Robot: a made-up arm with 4 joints.
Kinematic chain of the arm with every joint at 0, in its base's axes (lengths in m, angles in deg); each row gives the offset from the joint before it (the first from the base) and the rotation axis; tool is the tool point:
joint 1: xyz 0 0 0.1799 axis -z
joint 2: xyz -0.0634 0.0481 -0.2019 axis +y
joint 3: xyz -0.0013 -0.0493 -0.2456 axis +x
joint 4: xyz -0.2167 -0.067 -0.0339 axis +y
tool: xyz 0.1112 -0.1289 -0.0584
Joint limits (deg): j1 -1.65..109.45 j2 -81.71..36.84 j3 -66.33..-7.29 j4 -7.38..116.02
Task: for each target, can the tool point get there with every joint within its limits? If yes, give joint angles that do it. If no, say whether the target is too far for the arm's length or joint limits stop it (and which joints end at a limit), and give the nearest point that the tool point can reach.
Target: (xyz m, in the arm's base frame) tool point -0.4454 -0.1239 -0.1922
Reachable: yes | joints 16.47 14.40 -36.33 89.78
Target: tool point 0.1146 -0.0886 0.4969
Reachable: no: joint limits stop it (at a limit: joint 1, joint 2, joint 3, joint 4) | nearest point -0.1975 -0.1566 -0.0398 | short by 0.625 m
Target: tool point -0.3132 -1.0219 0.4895
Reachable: no: too far | nearest point -0.3589 -0.2321 0.0303 | short by 0.915 m
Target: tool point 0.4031 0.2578 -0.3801
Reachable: no: joint limits stop it (at a limit: joint 1, joint 2, joint 3) | nearest point 0.2744 -0.2071 -0.3302 | short by 0.485 m
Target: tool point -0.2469 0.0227 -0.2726
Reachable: yes | joints 73.56 -24.28 -39.14 17.03
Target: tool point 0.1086 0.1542 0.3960
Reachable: no: joint limits stop it (at a limit: joint 1, joint 2, joint 3, joint 4) | nearest point -0.0407 0.4223 0.0817 | short by 0.439 m
